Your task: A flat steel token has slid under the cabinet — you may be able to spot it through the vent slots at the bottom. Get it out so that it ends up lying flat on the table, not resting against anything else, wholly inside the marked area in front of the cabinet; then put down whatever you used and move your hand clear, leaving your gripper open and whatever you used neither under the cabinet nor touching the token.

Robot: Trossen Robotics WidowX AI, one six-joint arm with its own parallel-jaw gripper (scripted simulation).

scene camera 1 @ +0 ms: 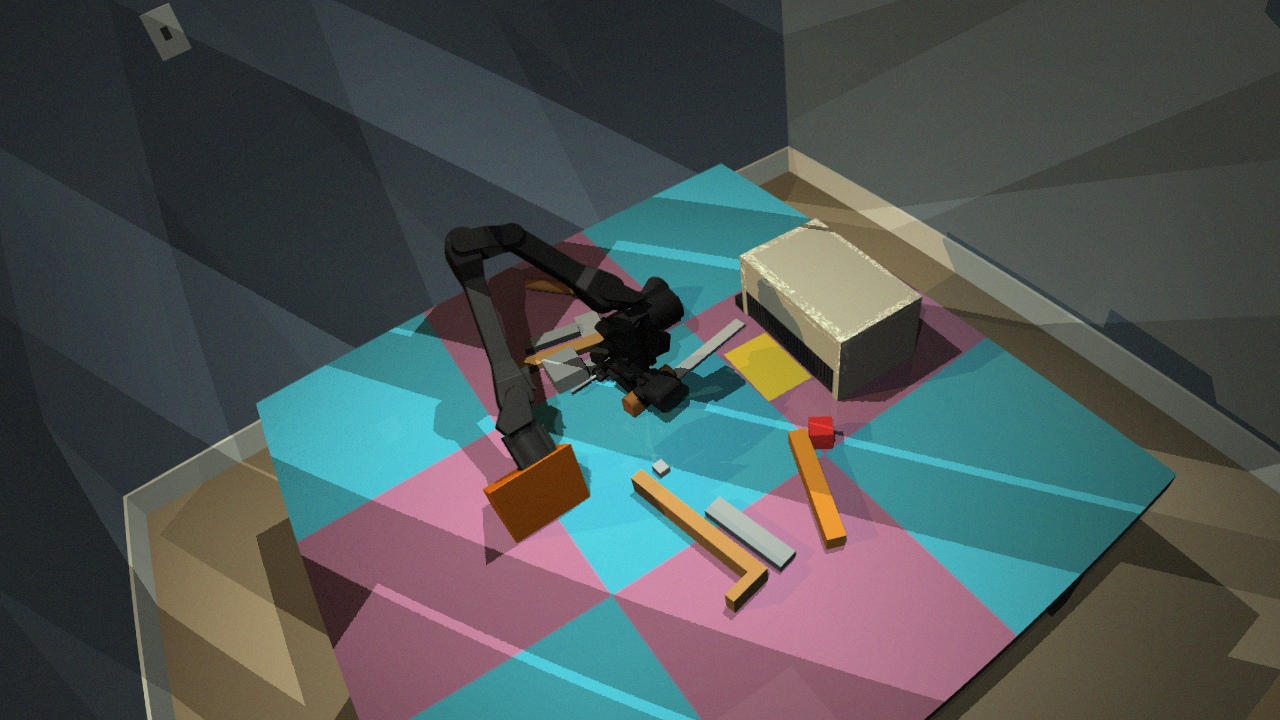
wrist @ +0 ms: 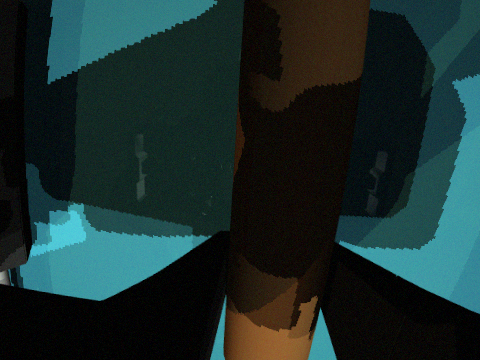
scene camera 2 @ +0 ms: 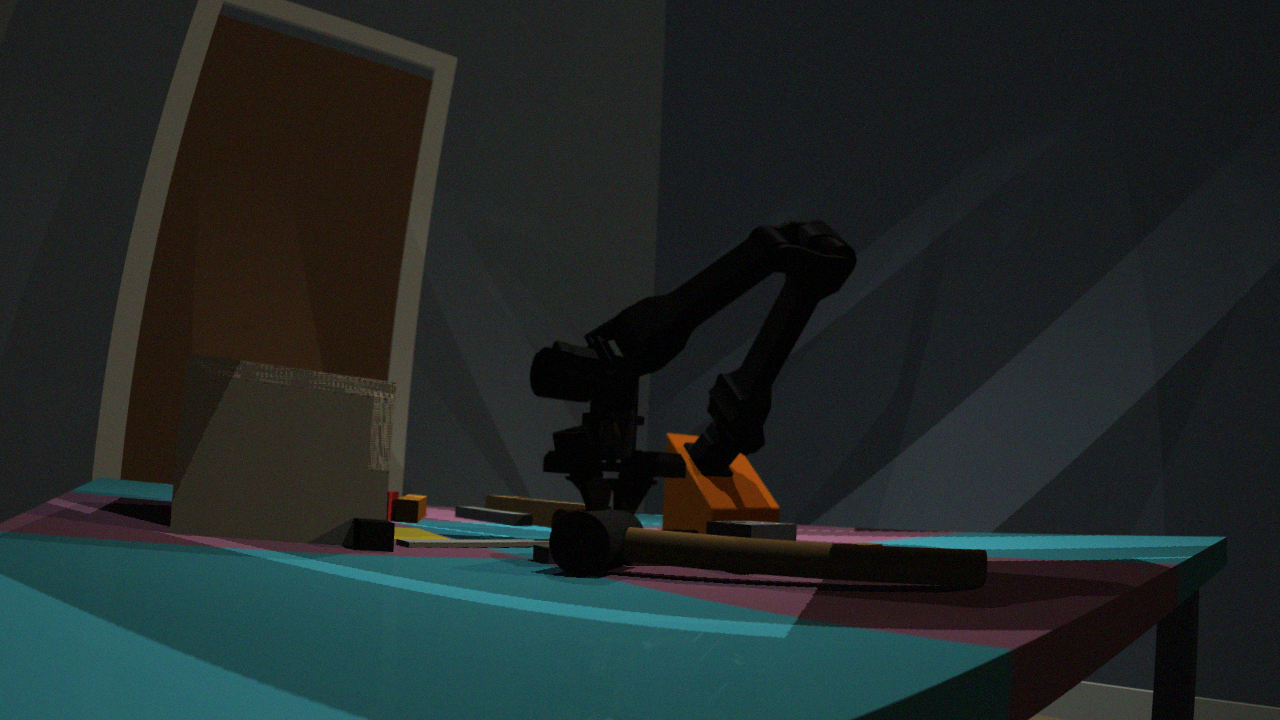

grey bar: scene camera 1 768, 547; scene camera 2 493, 516; not seen in the wrist view (out of frame)
mallet: scene camera 1 535, 284; scene camera 2 581, 543; not seen in the wrist view (out of frame)
l-shaped wooden piece: scene camera 1 754, 575; scene camera 2 542, 511; not seen in the wrist view (out of frame)
